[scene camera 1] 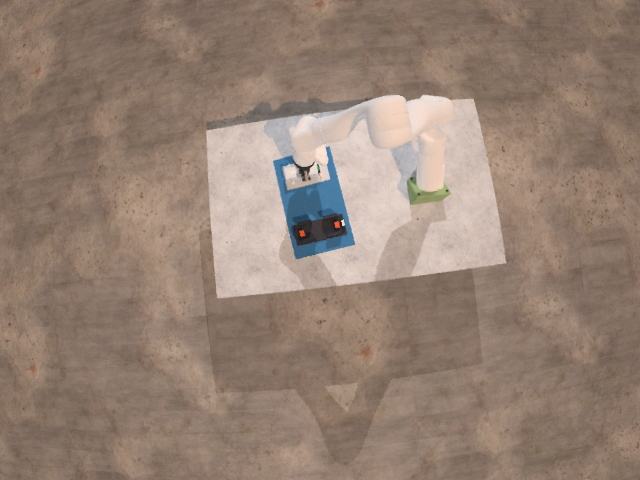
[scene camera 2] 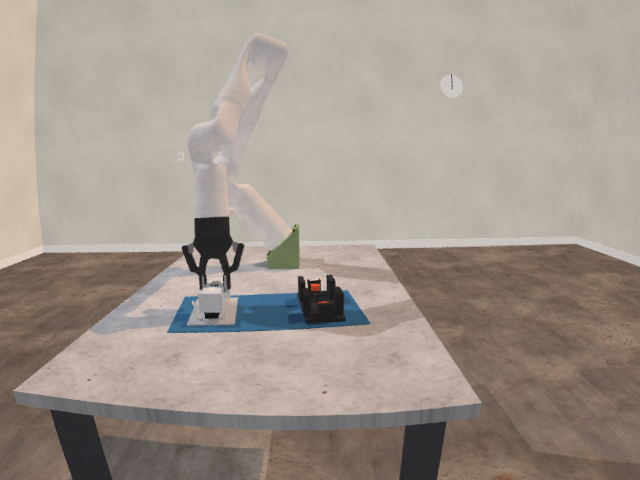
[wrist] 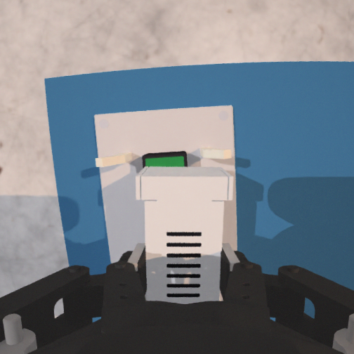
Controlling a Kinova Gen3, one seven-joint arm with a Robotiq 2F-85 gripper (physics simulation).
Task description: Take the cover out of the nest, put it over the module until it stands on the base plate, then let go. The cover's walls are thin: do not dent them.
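My gripper is shut on the white cover, one finger on each side wall. The cover is upright, with black slots on its top. It is low over the module, whose black lower part shows below the cover and whose green and black end shows past the cover's far end in the wrist view. The cover's lower edge is above the white base plate. The cover hides most of the module. The black nest holds no cover.
Two pale upright pieces stand on the base plate on either side of the module's far end. A blue mat lies under plate and nest. The nest has tall black posts and orange parts.
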